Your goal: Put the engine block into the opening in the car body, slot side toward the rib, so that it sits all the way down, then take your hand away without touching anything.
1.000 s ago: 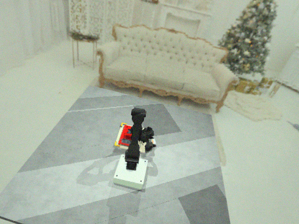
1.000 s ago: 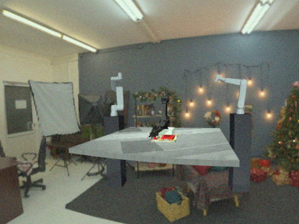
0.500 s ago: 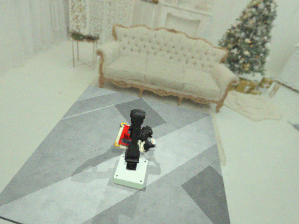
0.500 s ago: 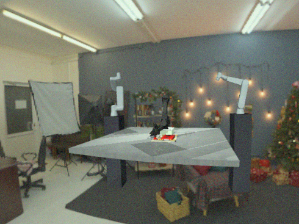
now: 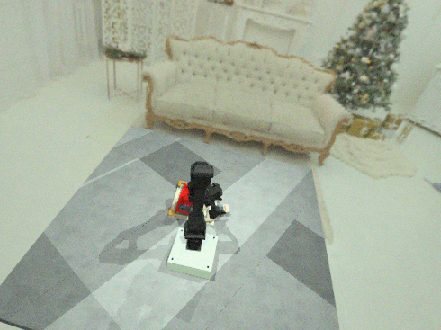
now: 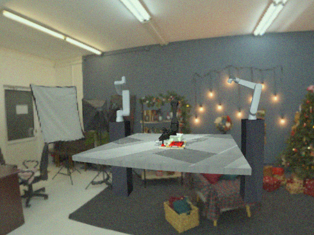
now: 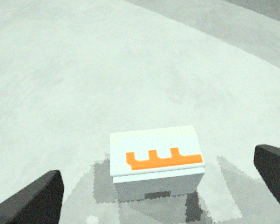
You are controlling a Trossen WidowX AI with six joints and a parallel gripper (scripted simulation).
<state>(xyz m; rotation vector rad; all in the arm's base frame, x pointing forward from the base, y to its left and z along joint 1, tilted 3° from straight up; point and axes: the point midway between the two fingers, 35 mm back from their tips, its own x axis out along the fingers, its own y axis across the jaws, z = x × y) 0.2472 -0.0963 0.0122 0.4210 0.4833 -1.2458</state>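
The engine block lies 10 mm to the right of my gripper tip and 40 mm below it.
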